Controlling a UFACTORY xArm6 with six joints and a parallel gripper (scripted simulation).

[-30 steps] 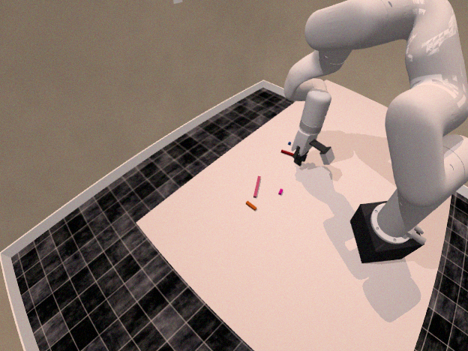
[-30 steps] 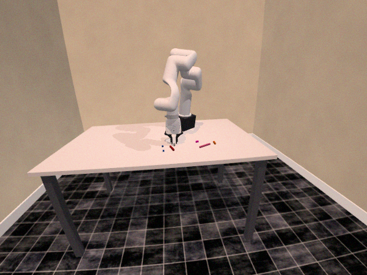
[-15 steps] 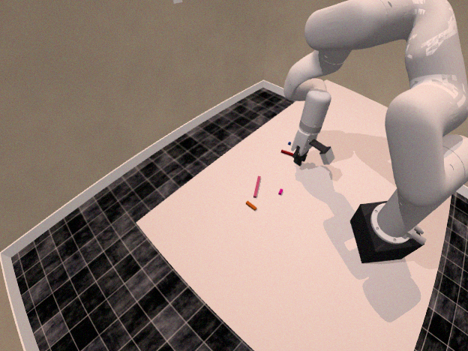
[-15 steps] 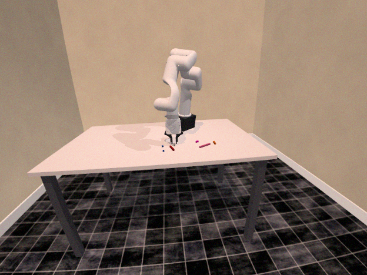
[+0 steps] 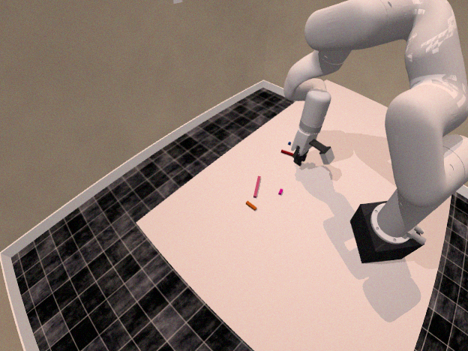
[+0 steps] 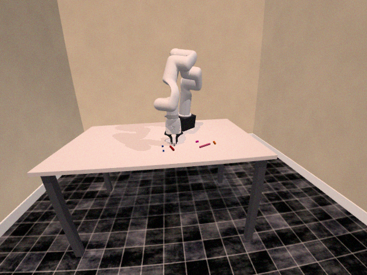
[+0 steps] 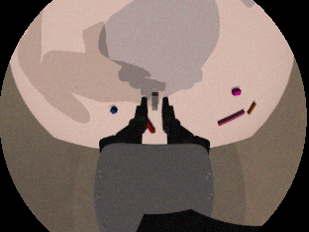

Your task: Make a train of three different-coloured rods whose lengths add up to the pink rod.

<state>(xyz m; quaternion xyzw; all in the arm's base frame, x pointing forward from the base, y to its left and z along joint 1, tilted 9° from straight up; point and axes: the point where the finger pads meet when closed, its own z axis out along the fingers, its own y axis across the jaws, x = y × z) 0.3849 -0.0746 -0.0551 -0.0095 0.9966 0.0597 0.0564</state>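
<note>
Now: hand 3 cm above the grey rod. The rest, counted from my hand: magenta rod 4 cm behind, 16 cm to the left, 3 cm below; then blue rod 10 cm ahead, 6 cm to the right, 3 cm below; then red rod 6 cm ahead, 1 cm to the right, 3 cm below.
</note>
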